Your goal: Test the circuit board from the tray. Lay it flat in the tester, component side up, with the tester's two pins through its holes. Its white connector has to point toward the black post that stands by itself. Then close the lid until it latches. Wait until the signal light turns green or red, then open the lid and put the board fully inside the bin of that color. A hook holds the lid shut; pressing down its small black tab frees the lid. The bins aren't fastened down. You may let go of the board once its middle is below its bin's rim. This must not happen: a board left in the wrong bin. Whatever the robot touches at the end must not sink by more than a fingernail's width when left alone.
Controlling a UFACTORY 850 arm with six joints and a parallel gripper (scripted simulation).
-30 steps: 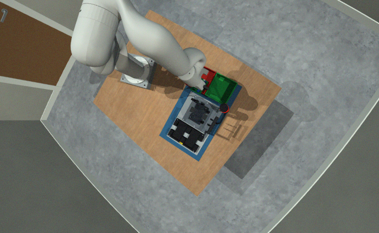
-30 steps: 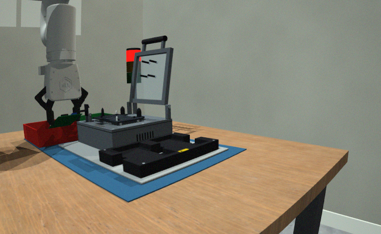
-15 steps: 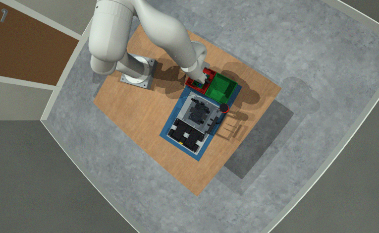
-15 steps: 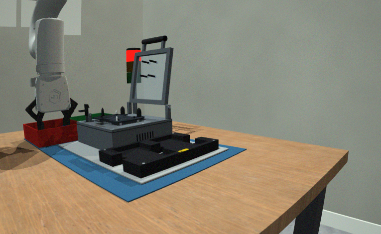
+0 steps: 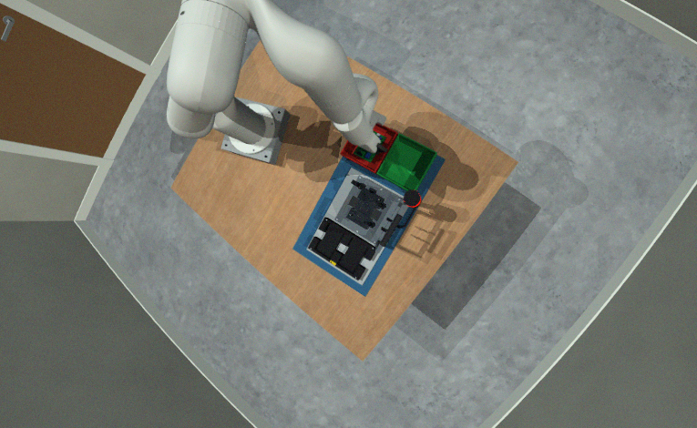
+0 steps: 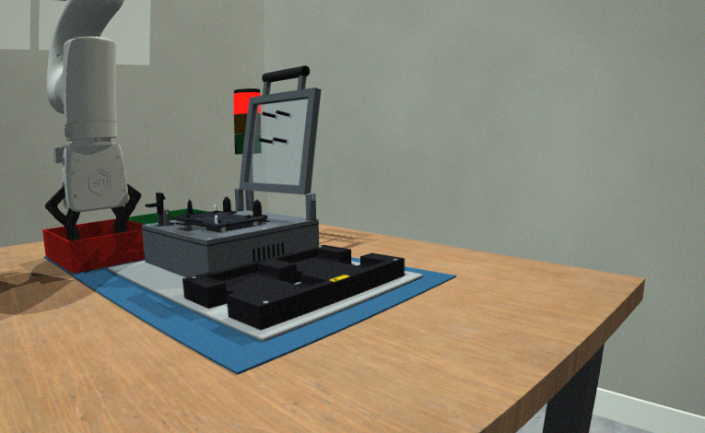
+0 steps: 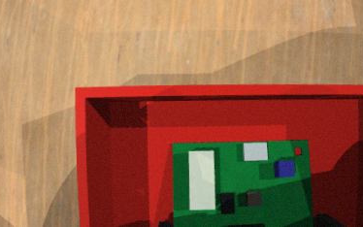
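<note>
My gripper is now 1 cm above the red bin. Round my hand: black hook: 14 cm to the right, 6 cm ahead, 6 cm above; then green circuit board: 1 cm below; then green bin: 15 cm ahead, 2 cm to the left, 1 cm below.
</note>
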